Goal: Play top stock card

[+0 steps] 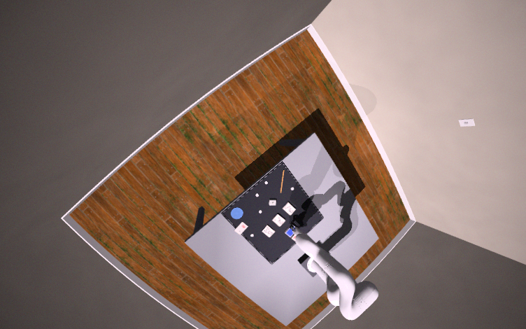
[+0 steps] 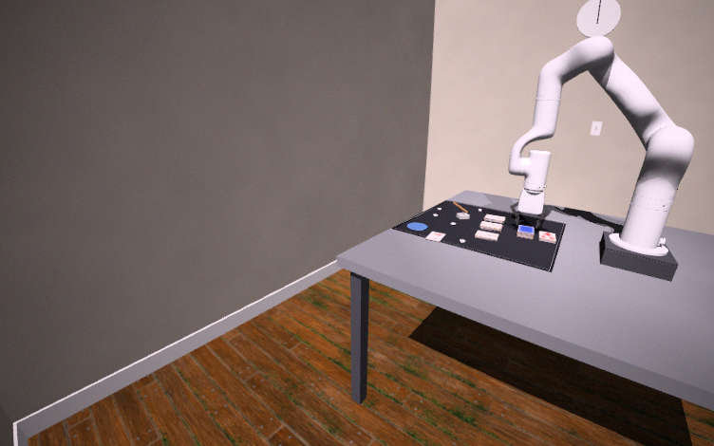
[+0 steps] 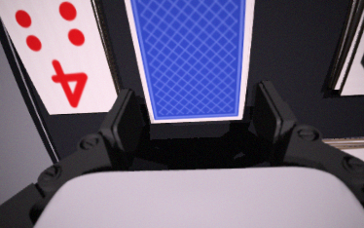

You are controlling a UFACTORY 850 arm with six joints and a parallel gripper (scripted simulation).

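Now: hand 3 cm to the right of the red 4 card and 2 cm above it. Also, from my hand: black card cloth: 18 cm ahead, 5 cm below, 2 cm to the left; then red 4: 9 cm behind, 3 cm to the left, 3 cm below; then black 2: 15 cm ahead, 3 cm to the left, 3 cm below.
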